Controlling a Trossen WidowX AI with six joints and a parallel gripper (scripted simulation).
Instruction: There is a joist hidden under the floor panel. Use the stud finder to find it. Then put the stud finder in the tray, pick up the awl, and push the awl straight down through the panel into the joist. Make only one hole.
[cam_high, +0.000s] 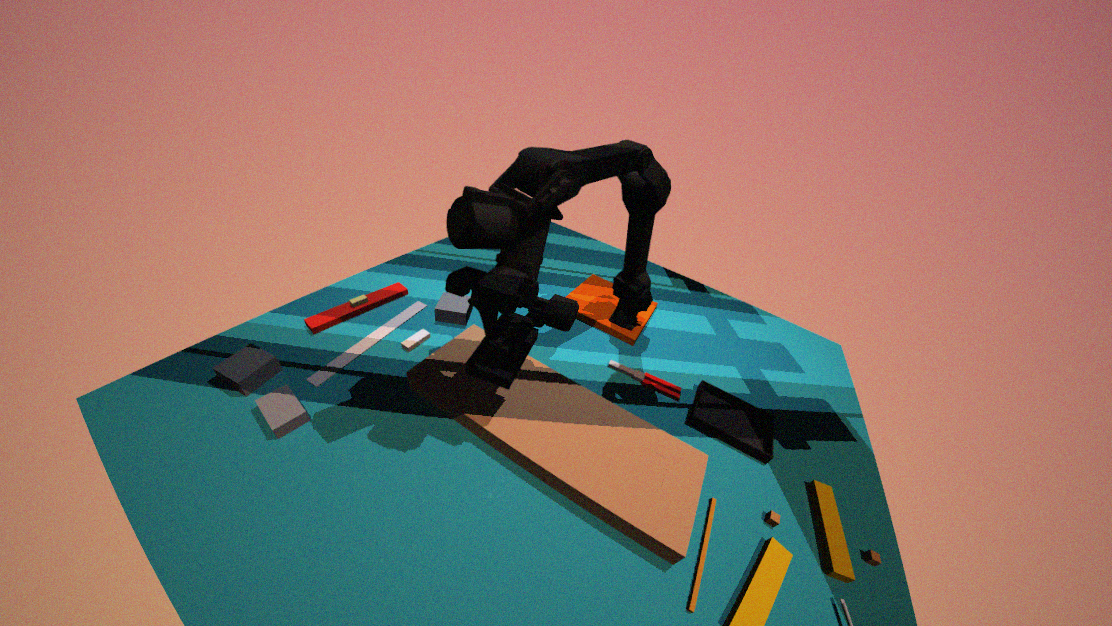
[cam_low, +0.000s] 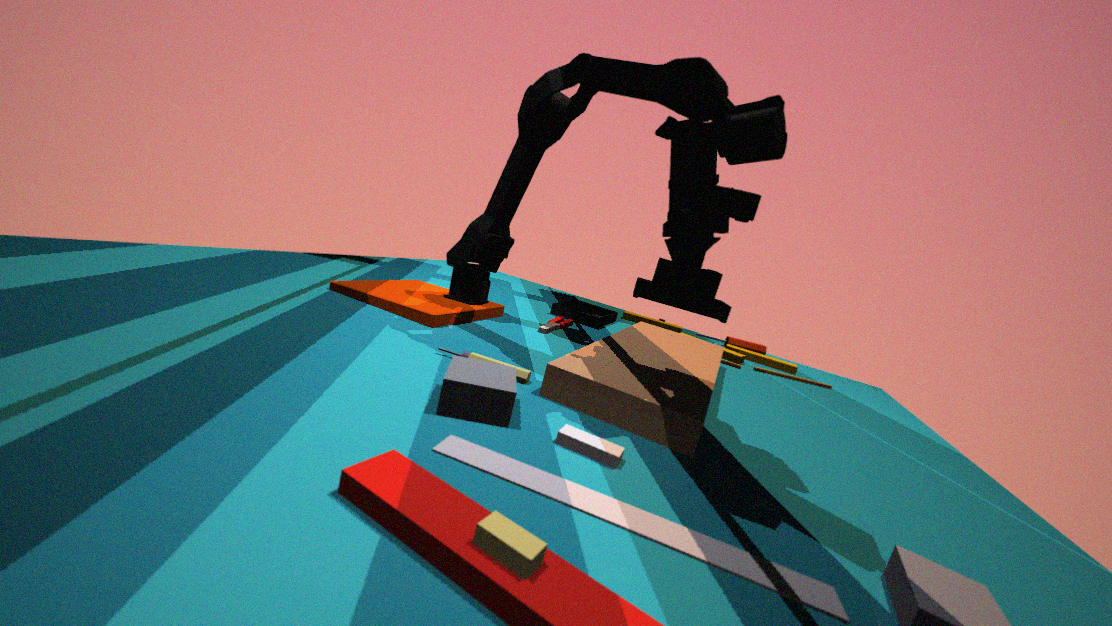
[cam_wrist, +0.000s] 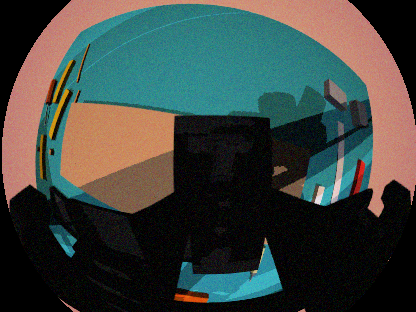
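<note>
My gripper tip is 42 cm to the right of the black tray, 23 cm past it and 14 cm above it. From my gripper tip the other things lie so: stud finder (2 cm above, 1 cm ahead); white block (23 cm to the right, 15 cm below, 4 cm behind); green light (3 cm above, 2 cm ahead).
</note>
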